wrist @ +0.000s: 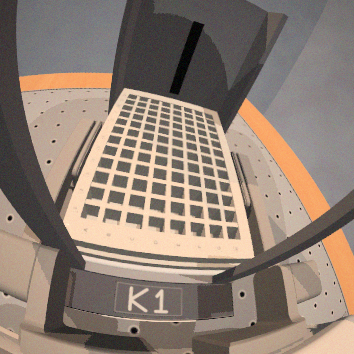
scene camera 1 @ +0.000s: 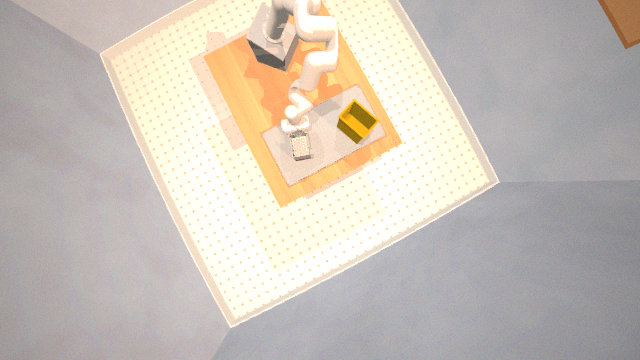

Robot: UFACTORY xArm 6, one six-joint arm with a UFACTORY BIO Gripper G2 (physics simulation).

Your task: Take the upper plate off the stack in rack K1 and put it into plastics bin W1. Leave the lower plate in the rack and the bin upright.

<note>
In view: the gripper (wrist: pixel 166 144), a cream gridded plate (wrist: pixel 158 188), a yellow plastics bin W1 (scene camera 1: pixel 355 121) and a rack back wall (wrist: pixel 157 41).
The wrist view misses the yellow plastics bin W1: it is out of frame.
</note>
